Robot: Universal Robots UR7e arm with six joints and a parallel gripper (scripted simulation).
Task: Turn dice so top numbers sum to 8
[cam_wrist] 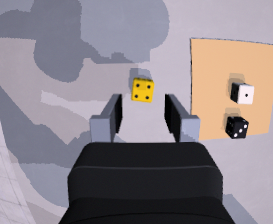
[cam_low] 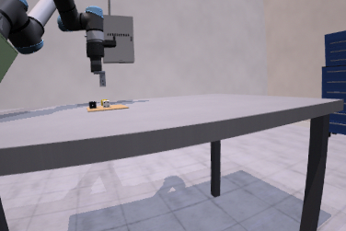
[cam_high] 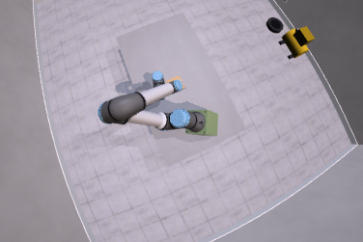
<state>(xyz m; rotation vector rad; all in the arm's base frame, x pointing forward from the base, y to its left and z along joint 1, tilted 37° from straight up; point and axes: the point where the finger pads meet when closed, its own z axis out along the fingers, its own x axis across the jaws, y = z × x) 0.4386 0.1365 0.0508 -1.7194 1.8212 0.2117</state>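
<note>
Right now the yellow die is 9 cm below my hand. The rest, counted from my hand: mat: 14 cm to the right, 10 cm below; then white die: 14 cm to the right, 9 cm below.
</note>
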